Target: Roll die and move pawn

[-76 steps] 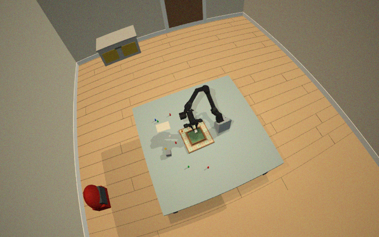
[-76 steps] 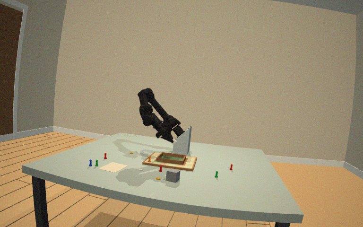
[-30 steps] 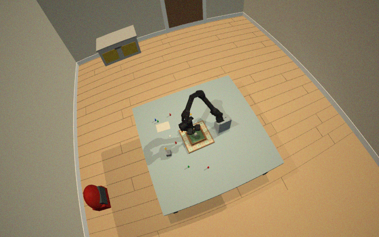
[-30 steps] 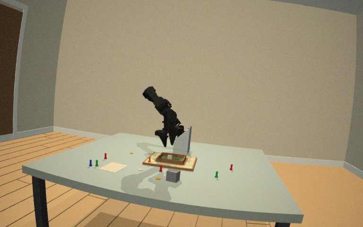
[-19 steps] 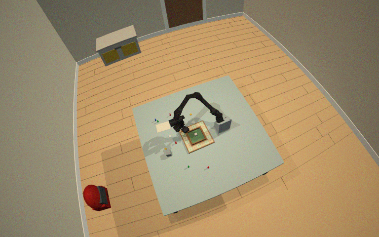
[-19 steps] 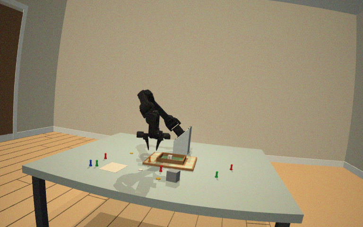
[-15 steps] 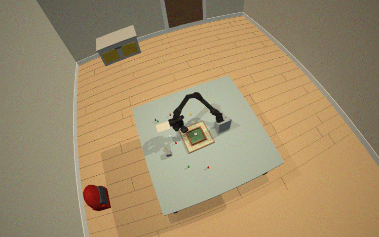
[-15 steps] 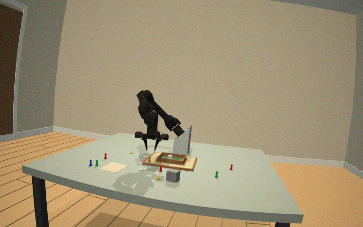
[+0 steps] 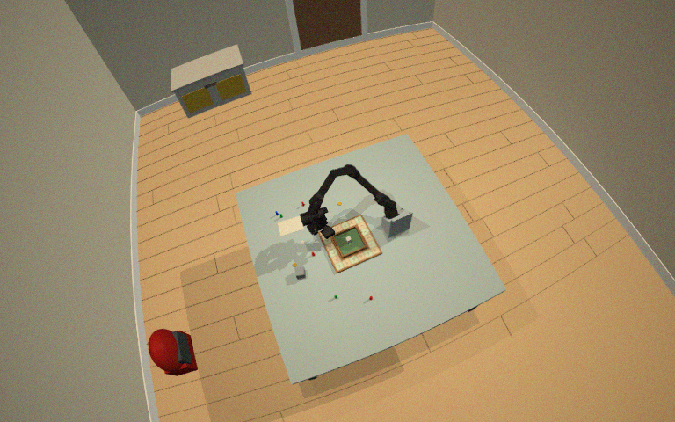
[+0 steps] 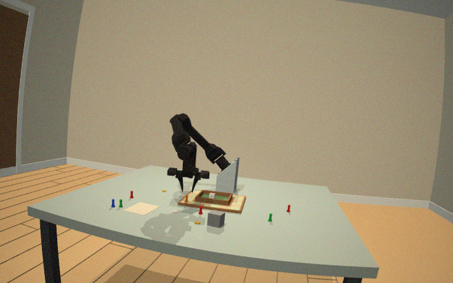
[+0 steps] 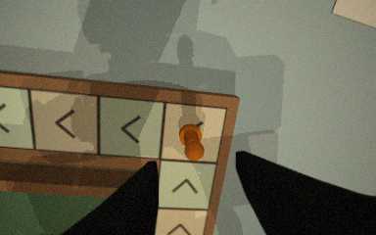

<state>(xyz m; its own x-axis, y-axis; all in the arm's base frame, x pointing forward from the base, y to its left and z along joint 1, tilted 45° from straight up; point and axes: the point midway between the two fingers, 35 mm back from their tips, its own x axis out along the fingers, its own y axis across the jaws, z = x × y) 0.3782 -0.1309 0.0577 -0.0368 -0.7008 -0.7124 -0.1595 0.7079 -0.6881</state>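
Right now my gripper tip is 3 cm above the orange pawn. The rest, counted from my gripper tip: white die 11 cm behind, 10 cm to the left, 3 cm below; then paper card 16 cm ahead, 16 cm to the right, 6 cm below; then green dice tray 11 cm behind, 11 cm to the left, 5 cm below.
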